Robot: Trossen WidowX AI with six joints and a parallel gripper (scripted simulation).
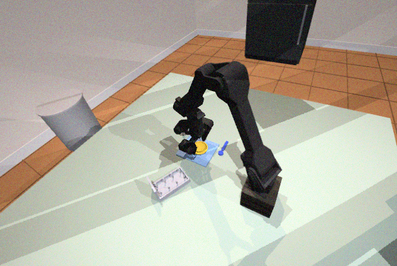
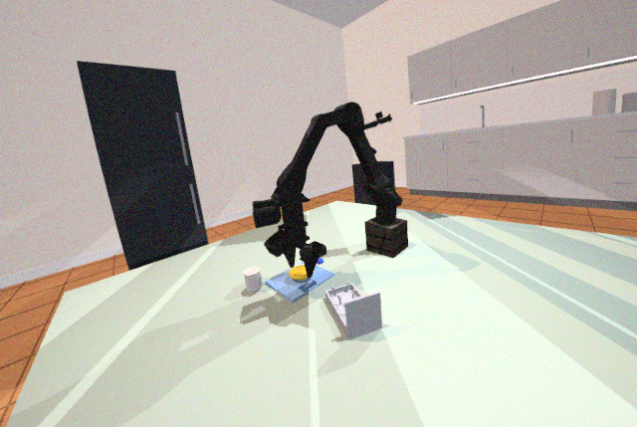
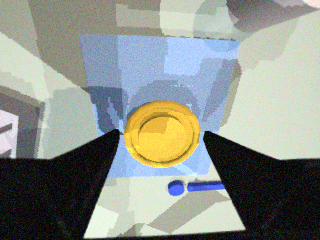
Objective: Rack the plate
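My gripper tip is now right at the yellow plate. Also, from my gripper tip: pale cup (120 mm ahead, 50 mm to the right, 10 mm above); blue spoon (80 mm behind, 60 mm to the right, 20 mm below); blue mat (10 mm ahead, 20 mm below).
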